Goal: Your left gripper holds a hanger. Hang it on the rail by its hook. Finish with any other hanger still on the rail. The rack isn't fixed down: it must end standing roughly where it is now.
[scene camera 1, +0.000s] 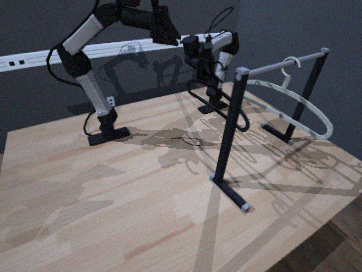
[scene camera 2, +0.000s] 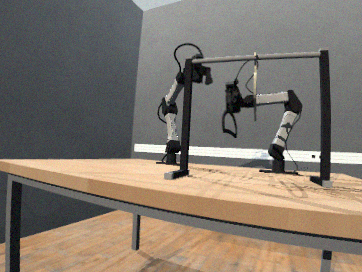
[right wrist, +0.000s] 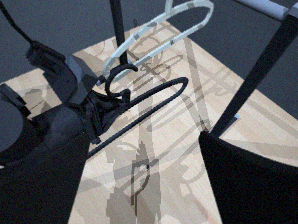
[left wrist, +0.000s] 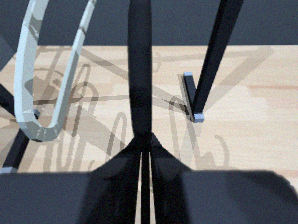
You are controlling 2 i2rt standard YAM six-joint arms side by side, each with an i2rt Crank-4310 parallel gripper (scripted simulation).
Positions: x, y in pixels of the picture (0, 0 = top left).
Labels:
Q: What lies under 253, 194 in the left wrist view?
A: My left gripper.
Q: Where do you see a black hanger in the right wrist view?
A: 126, 93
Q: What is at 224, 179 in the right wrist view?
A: My right gripper.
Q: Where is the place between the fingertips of my left gripper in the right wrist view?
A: At 126, 103

